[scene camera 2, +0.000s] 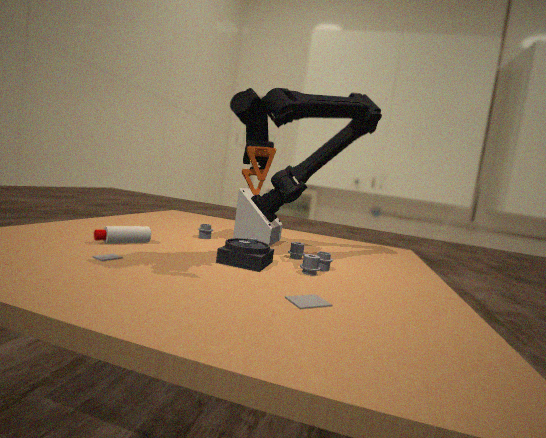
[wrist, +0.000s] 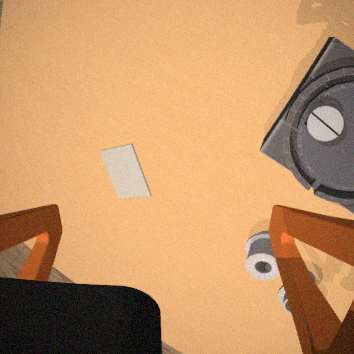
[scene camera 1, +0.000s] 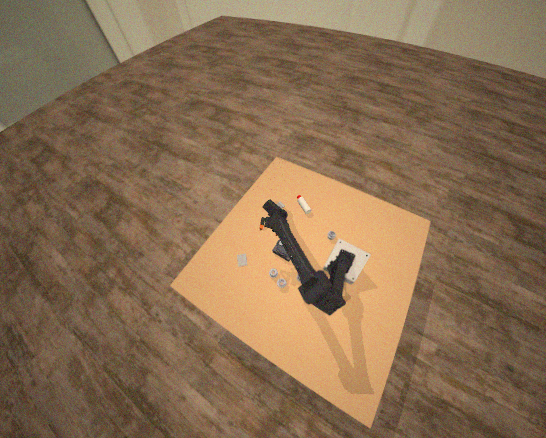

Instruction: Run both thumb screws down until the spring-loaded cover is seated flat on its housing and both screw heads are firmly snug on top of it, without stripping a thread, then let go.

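Frame: origin at the arm's base, x ahead, y left, z up, level; metres.
Seen in the pictures: gripper, fingertip midpoint: point(scene camera 2: 258, 188) point(wrist: 164, 218) point(scene camera 1: 268, 232); arm's base at its link origin: point(scene camera 2: 262, 209) point(scene camera 1: 344, 260).
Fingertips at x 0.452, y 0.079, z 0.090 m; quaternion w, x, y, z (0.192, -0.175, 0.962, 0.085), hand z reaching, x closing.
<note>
Offsets run from my fingertips to a thing's top centre. "pt": to the spot under its first point.
The dark square housing {dx -0.099, dy -0.033, dz -0.160 m} point(scene camera 1: 281, 251) point(scene camera 2: 240, 257) point(wrist: 336, 54) stands on the table. A round dark cover point(scene camera 2: 247, 245) point(wrist: 325, 165) sits on top of it. One pale slotted screw head {pt dx -0.067, dy -0.036, dz -0.151 m} point(wrist: 325, 123) shows on the cover in the wrist view. The second screw does not show there, as the cover is cut off by the right edge. How flat the cover sits cannot be told. My gripper point(scene camera 2: 259, 187) point(wrist: 164, 218) is open and empty, pointing down. It hangs well above the table, and the housing is to the right of both fingers in the wrist view.
Grey flanged knobs {dx -0.107, dy +0.148, dz -0.166 m} point(scene camera 1: 273, 273) point(scene camera 2: 310, 264) point(wrist: 263, 256) stand near the housing; another knob {dx -0.329, dy -0.255, dz -0.166 m} point(scene camera 1: 331, 235) point(scene camera 2: 205, 231) stands near the arm's white base point(scene camera 1: 361, 260) point(scene camera 2: 250, 222). A grey plate {dx +0.116, dy +0.164, dz -0.213 m} point(scene camera 1: 242, 260) point(scene camera 2: 308, 301) point(wrist: 125, 171) and a red-tipped white cylinder {dx -0.058, dy -0.400, dz -0.166 m} point(scene camera 1: 304, 204) point(scene camera 2: 127, 234) lie on the table.
</note>
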